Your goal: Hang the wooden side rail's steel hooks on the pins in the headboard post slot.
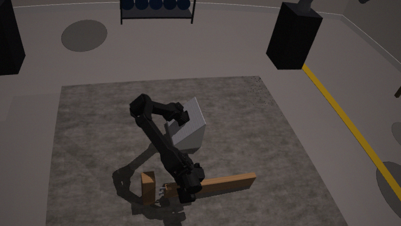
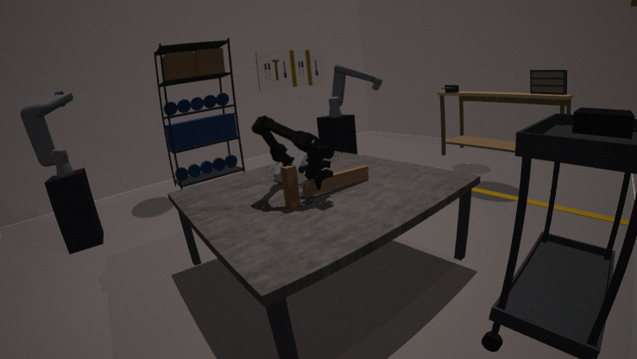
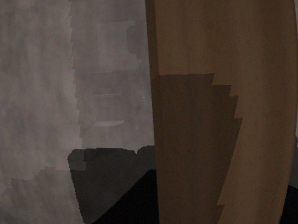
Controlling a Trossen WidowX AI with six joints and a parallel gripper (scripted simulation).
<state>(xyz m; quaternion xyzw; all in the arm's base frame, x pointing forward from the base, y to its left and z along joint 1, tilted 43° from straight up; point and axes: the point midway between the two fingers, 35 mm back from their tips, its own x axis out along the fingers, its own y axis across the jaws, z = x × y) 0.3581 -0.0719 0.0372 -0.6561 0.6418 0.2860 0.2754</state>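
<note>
My gripper tip is now 140 mm to the left of the wooden headboard post and 40 mm below it.
</note>
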